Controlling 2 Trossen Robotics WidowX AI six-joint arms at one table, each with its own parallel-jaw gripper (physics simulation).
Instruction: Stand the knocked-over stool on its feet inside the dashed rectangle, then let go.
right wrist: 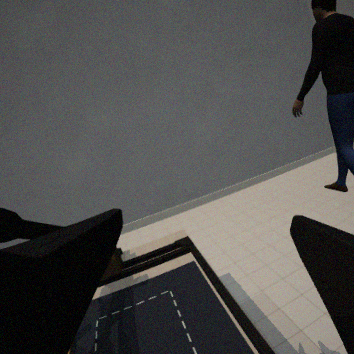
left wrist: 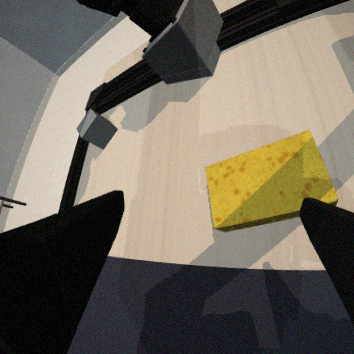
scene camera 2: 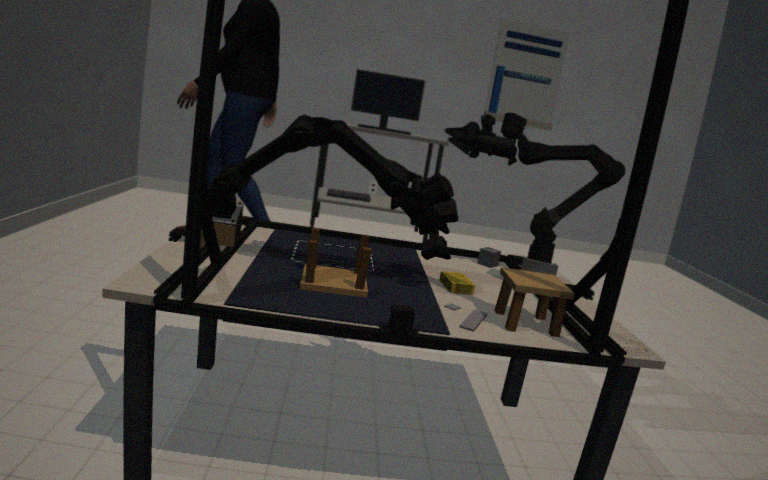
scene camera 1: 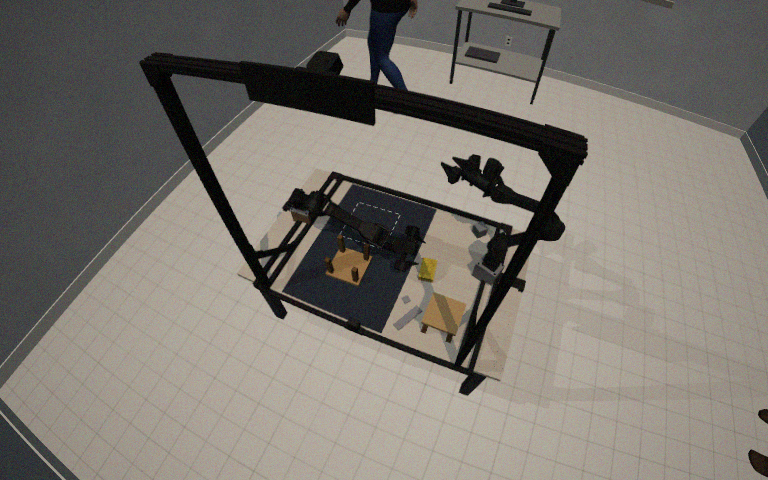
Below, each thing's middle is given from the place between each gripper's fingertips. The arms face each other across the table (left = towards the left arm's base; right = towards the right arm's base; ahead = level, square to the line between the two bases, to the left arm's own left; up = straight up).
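My left gripper: 100 mm above the yellow sponge (left wrist: 266, 184), 10 mm past it, 40 mm to the left of it.
Yellow sponge, from my right hand: 380 mm below, 290 mm behind, 40 mm to the right.
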